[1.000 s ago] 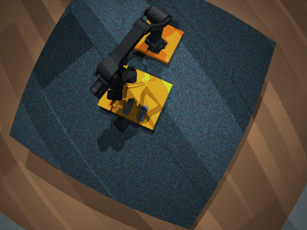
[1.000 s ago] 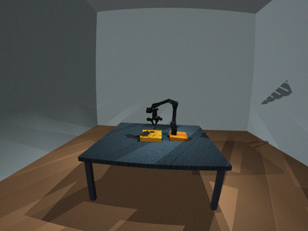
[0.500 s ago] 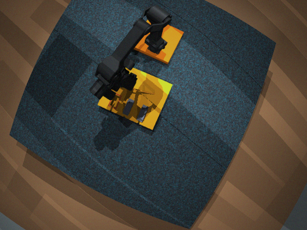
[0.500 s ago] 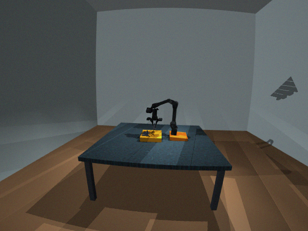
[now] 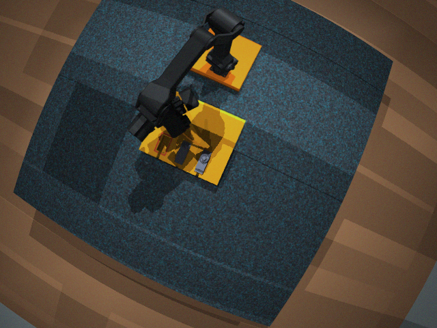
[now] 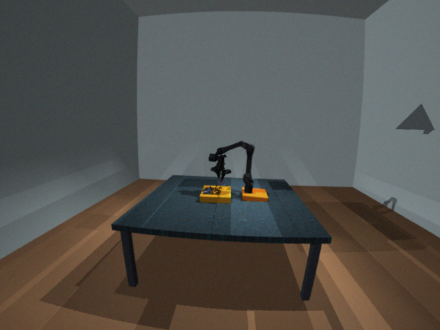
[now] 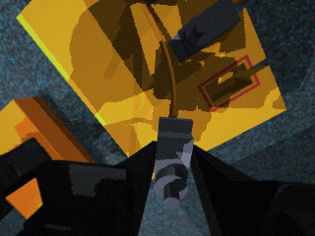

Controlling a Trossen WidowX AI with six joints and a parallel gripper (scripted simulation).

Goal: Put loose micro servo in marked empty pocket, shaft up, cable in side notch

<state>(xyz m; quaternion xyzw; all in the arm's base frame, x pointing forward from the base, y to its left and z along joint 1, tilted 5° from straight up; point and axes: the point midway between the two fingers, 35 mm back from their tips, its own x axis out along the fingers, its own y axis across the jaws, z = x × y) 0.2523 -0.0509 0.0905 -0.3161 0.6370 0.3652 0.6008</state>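
Now: gripper tip 100 mm above the robot deck, 70 mm to the right of it and 20 mm past it.
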